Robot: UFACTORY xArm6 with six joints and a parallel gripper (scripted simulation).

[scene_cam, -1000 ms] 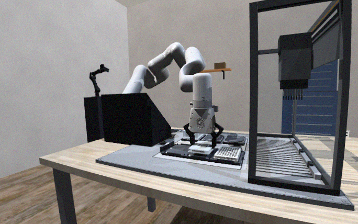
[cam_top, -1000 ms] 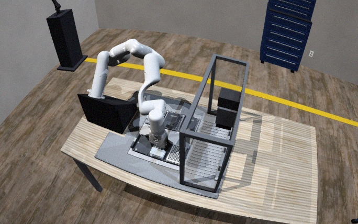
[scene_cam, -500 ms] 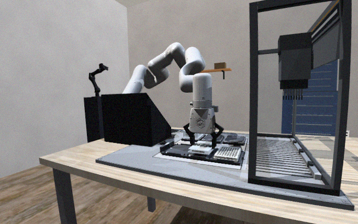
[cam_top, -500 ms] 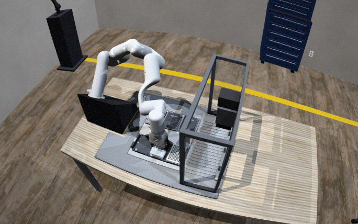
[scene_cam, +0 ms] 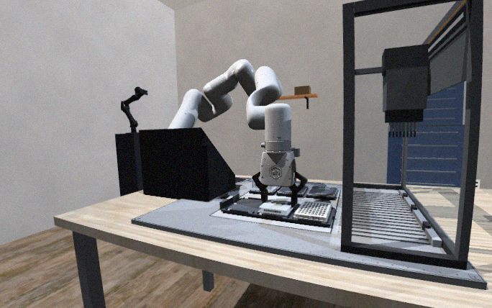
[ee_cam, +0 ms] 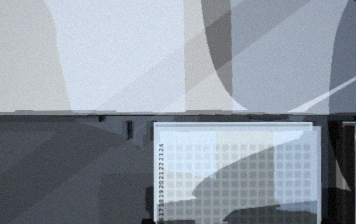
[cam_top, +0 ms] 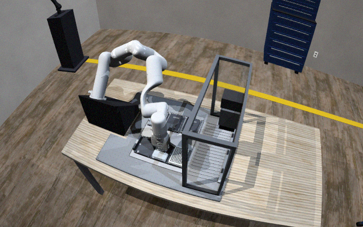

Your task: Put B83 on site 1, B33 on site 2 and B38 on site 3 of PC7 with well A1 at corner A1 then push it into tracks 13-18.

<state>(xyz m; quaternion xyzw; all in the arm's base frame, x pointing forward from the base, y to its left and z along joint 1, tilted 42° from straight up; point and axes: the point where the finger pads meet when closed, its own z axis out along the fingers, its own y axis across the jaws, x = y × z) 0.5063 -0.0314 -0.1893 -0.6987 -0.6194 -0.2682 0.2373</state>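
Now: hand 1 cm past the dark carrier PC7 and 2 cm above it. From my hand the other things lie so: nest s2 (24 cm to the left, 3 cm below); then deep-well block B83 (11 cm behind, 24 cm to the left); then nest s3 (12 cm ahead, 24 cm to the left, 3 cm below).
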